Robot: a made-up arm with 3 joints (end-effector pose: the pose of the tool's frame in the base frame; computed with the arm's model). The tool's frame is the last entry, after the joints.
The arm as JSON. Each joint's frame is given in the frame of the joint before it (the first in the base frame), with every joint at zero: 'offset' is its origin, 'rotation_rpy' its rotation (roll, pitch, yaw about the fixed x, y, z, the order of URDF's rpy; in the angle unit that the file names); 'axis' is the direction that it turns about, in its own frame. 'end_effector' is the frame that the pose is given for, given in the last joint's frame.
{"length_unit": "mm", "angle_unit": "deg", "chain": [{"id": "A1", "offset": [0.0, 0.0, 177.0], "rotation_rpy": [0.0, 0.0, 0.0], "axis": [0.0, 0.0, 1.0]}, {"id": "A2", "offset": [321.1, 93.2, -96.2], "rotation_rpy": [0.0, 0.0, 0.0], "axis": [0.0, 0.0, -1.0]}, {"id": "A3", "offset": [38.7, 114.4, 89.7], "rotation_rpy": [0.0, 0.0, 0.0], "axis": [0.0, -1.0, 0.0]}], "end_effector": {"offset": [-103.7, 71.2, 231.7], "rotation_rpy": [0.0, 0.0, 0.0]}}
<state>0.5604 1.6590 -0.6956</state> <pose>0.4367 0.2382 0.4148 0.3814 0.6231 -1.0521</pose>
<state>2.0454 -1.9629 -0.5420</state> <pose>-0.1331 0.0700 0.4225 0.6133 0.2838 -2.2074</pose>
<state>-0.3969 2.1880 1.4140</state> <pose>0.6054 -0.0867 0.1043 -1.7376 -0.4965 -2.0338</pose>
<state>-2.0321 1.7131 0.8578</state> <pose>0.0035 -0.5978 0.2436 1.0699 -0.3331 2.3396</pose>
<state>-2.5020 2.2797 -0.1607</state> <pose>-0.3890 -0.2801 0.4158 -0.1206 0.1293 1.4980</pose>
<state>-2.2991 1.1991 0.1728</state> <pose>-0.1122 -0.5117 0.3809 0.2404 -0.0433 2.7756</pose>
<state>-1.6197 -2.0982 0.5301</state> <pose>-0.1571 -0.2378 0.3180 0.1268 -0.5199 0.4672</pose>
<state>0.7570 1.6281 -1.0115</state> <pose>0.4274 0.2700 0.3813 0.4395 0.9445 -0.7937</pose>
